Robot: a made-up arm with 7 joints. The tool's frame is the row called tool.
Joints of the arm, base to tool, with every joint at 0 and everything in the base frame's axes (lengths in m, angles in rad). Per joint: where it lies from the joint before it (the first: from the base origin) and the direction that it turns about. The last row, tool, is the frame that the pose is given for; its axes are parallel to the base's.
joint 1: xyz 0 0.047 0 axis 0 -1 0
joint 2: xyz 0 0.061 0 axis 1 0 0
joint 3: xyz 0 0 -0.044 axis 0 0 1
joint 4: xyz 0 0 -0.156 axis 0 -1 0
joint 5: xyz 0 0 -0.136 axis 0 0 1
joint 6: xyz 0 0 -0.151 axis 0 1 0
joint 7: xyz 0 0 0 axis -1 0 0
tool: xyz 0 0 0
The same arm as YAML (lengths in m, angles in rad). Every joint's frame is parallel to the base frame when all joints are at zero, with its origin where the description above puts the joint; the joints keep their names.
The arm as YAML. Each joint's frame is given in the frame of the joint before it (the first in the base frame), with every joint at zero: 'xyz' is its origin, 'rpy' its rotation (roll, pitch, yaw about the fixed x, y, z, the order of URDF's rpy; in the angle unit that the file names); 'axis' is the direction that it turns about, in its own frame. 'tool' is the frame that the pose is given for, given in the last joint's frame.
units:
  length: m
  angle: rad
joints:
  - name: joint 1
    type: revolute
    origin:
      xyz: [0.0, 0.047, 0.0]
      rpy: [0.0, 0.0, 0.0]
    axis: [0.0, -1.0, 0.0]
  - name: joint 2
    type: revolute
    origin:
      xyz: [0.0, 0.061, 0.0]
      rpy: [0.0, 0.0, 0.0]
    axis: [1.0, 0.0, 0.0]
  - name: joint 3
    type: revolute
    origin:
      xyz: [0.0, 0.0, -0.044]
      rpy: [0.0, 0.0, 0.0]
    axis: [0.0, 0.0, 1.0]
  - name: joint 4
    type: revolute
    origin:
      xyz: [0.0, 0.0, -0.156]
      rpy: [0.0, 0.0, 0.0]
    axis: [0.0, -1.0, 0.0]
  - name: joint 5
    type: revolute
    origin:
      xyz: [0.0, 0.0, -0.136]
      rpy: [0.0, 0.0, 0.0]
    axis: [0.0, 0.0, 1.0]
  - name: joint 6
    type: revolute
    origin:
      xyz: [0.0, 0.0, -0.151]
      rpy: [0.0, 0.0, 0.0]
    axis: [0.0, 1.0, 0.0]
  - name: joint 7
    type: revolute
    origin:
      xyz: [0.0, 0.0, 0.0]
      rpy: [0.0, 0.0, 0.0]
    axis: [-1.0, 0.0, 0.0]
tool:
  origin:
    xyz: [0.0, 0.0, 0.0]
    rpy: [0.0, 0.0, 0.0]

